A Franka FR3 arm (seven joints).
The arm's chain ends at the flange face. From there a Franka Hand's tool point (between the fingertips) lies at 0.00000 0.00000 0.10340 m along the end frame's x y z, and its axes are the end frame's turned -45 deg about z.
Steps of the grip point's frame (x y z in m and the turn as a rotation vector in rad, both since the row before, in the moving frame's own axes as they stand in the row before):
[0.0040 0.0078 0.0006 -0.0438 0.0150 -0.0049]
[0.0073 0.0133 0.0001 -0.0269 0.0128 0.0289]
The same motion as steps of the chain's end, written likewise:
[0.0040 0.0006 0.0007 -0.0204 0.0416 -0.0049]
[0.0117 0.0032 0.0001 -0.0100 0.0281 0.0289]

